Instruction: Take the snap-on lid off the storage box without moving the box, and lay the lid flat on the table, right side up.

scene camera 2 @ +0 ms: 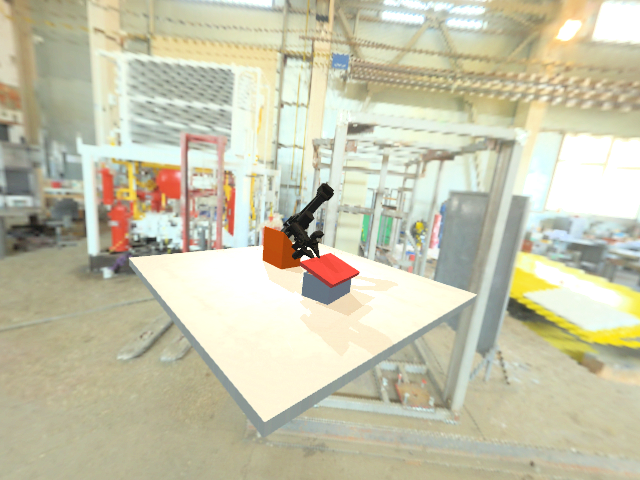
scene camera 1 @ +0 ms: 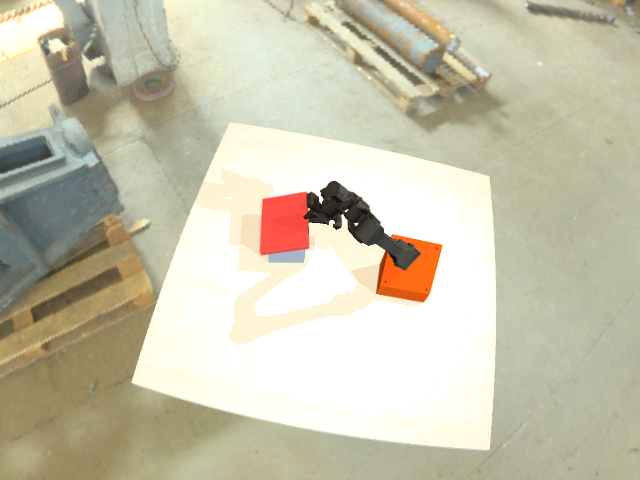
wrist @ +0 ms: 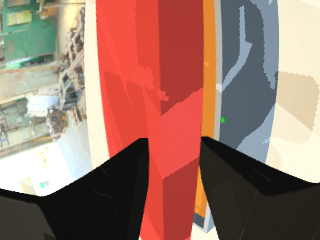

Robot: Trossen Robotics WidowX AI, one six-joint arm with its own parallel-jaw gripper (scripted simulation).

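Scene:
A red lid is visible in the wrist view, in scene camera 2 and in scene camera 1 [283, 229]. On the lid, [wrist: 151, 67] and [scene camera 2: 313, 259] are the same spot.

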